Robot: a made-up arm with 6 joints.
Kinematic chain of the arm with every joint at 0, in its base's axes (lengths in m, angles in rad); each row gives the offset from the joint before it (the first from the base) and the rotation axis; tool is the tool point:
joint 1: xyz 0 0 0.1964 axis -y
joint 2: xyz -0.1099 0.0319 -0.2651 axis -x
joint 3: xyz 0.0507 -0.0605 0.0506 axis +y
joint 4: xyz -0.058 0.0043 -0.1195 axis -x
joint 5: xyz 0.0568 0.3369 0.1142 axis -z
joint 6: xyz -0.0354 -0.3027 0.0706 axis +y
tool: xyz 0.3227 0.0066 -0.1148
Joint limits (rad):
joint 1: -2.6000..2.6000
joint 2: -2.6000..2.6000
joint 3: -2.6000..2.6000
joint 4: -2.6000..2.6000
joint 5: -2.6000..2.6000
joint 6: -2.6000..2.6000
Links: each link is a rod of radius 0.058 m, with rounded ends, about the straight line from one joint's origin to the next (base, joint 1, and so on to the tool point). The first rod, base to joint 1, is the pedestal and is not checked.
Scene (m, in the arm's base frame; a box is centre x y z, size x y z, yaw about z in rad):
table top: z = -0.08
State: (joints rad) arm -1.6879 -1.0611 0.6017 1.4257 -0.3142 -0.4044
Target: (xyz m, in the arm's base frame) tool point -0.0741 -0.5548 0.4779
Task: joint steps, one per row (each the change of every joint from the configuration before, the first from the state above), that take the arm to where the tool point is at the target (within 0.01 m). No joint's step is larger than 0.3 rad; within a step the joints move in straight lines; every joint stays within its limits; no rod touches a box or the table.
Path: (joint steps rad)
1: -0.0899 0.2915 0.0535 0.1382 -0.0976 0.0942
2: -0.0900 0.2915 0.0535 0.1382 -0.0976 0.0942
3: -0.0899 0.2915 0.0535 0.1383 -0.0976 0.0942
4: -0.0900 0.2916 0.0535 0.1382 -0.0977 0.0942
5: -0.0899 0.2915 0.0535 0.1382 -0.0976 0.0942
6: -0.0899 0.2915 0.0535 0.1382 -0.0976 0.0943
7: -0.0900 0.2915 0.0535 0.1382 -0.0976 0.0942

